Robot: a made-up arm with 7 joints. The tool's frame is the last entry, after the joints. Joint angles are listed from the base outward.
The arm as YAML. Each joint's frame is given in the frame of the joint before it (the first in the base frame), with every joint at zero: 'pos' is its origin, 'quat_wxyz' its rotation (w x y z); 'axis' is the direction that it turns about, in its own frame. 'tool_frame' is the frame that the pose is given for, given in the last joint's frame.
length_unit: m
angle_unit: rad
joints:
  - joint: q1
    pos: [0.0, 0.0, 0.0]
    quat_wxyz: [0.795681, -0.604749, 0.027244, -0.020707]
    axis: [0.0, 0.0, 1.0]
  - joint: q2
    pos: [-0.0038, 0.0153, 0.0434]
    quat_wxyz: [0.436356, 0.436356, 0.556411, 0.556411]
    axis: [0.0, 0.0, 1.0]
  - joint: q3
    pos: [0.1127, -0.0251, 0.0]
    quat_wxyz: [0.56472, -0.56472, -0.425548, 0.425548]
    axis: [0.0, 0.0, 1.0]
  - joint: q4
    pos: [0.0, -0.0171, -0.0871]
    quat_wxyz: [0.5, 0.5, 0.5, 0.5]
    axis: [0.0, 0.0, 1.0]
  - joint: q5
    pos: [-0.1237, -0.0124, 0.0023]
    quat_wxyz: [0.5, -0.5, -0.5, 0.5]
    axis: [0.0, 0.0, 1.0]
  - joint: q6
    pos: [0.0, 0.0, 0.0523]
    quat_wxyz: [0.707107, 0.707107, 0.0, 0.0]
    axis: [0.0, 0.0, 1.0]
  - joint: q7
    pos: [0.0, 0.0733, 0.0]
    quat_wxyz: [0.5, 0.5, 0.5, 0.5]
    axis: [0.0, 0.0, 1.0]
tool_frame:
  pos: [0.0, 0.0, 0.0]
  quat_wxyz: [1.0, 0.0, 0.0, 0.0]
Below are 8 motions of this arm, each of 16 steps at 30 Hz.
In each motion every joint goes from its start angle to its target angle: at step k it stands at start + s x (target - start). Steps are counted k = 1, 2, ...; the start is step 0. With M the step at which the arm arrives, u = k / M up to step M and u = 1 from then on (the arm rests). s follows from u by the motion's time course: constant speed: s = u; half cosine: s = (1 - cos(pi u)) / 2; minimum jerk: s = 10 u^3 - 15 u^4 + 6 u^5.
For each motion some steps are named. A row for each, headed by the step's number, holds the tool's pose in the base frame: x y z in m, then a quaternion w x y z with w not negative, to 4 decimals.
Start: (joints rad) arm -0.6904 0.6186 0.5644 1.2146 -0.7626 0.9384 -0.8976
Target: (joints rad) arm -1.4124 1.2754 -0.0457 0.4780 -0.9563 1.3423 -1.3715
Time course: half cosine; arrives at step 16
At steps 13, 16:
13: 0.3217 0.2595 0.0984 0.8060 -0.2042 0.1547 -0.5336
16: 0.3098 0.2523 0.1241 0.8006 -0.1676 0.1602 -0.5526

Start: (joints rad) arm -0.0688 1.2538 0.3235 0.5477 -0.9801 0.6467 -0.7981
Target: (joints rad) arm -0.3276 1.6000 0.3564 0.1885 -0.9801 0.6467 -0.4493
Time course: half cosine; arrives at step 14
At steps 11, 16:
11: 0.2592 0.3182 0.0569 0.9688 0.1539 0.1909 -0.0373
16: 0.2611 0.3053 0.0763 0.9675 0.1862 0.1679 -0.0314

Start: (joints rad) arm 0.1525 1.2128 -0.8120 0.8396 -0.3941 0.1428 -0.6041
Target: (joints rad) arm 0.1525 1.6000 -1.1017 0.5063 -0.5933 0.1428 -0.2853
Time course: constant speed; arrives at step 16
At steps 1, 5, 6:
1: -0.0059 0.3872 -0.2672 0.5055 0.2525 0.8041 -0.1848
5: 0.0005 0.3911 -0.2517 0.4987 0.2952 0.7948 -0.1803
6: 0.0016 0.3919 -0.2477 0.4966 0.3050 0.7927 -0.1790

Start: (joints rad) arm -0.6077 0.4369 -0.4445 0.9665 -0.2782 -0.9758 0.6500
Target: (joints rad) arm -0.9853 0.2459 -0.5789 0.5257 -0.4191 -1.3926 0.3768
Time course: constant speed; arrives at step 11
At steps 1, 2, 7, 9, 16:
1: 0.3047 0.0869 -0.2550 0.9643 0.0601 -0.2215 0.1318
2: 0.3130 0.0707 -0.2382 0.9591 0.0270 -0.2621 0.1038
7: 0.3292 -0.0020 -0.1491 0.8802 -0.1291 -0.4553 -0.0364
9: 0.3249 -0.0261 -0.1138 0.8256 -0.1862 -0.5250 -0.0894
16: 0.3154 -0.0469 -0.0802 0.7595 -0.2400 -0.5884 -0.1390

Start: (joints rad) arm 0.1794 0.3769 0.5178 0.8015 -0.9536 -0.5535 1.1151
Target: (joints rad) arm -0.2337 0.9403 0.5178 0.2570 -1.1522 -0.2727 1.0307
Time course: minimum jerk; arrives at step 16
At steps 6, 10, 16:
6: 0.0843 0.3430 -0.2687 0.4925 -0.1136 0.0456 0.8617
10: 0.1927 0.3559 -0.1386 0.6272 -0.2006 -0.0959 0.7465
16: 0.2320 0.3378 -0.0487 0.6994 -0.2289 -0.1799 0.6528

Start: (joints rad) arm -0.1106 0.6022 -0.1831 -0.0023 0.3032 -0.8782 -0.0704
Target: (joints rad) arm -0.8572 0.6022 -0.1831 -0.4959 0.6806 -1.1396 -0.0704
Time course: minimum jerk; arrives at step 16
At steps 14, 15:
14: 0.1992 -0.0122 0.0095 0.2898 0.4596 -0.7866 -0.2935
15: 0.1977 -0.0130 0.0115 0.2803 0.4607 -0.7902 -0.2910

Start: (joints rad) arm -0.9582 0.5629 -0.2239 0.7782 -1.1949 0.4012 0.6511
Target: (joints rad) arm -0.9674 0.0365 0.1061 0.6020 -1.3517 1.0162 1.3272
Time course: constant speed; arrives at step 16
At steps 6, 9, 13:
6: 0.3914 0.0483 -0.1752 0.8407 -0.2086 0.4440 0.2293
9: 0.3846 0.0137 -0.1722 0.8136 -0.2027 0.5053 0.2038
13: 0.3719 -0.0285 -0.1637 0.7817 -0.1796 0.5753 0.1600

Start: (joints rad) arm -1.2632 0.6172 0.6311 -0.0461 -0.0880 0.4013 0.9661
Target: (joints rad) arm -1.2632 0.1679 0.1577 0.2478 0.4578 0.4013 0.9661
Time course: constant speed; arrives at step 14
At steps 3, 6, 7, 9, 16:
3: 0.3214 0.1902 0.1298 0.7162 -0.1222 -0.3191 0.6085
6: 0.3533 0.1526 0.1071 0.7480 -0.0601 -0.2889 0.5945
7: 0.3623 0.1389 0.0994 0.7577 -0.0388 -0.2812 0.5877
9: 0.3778 0.1100 0.0841 0.7755 0.0044 -0.2694 0.5710
16: 0.4008 0.0311 0.0469 0.8094 0.1118 -0.2622 0.5134

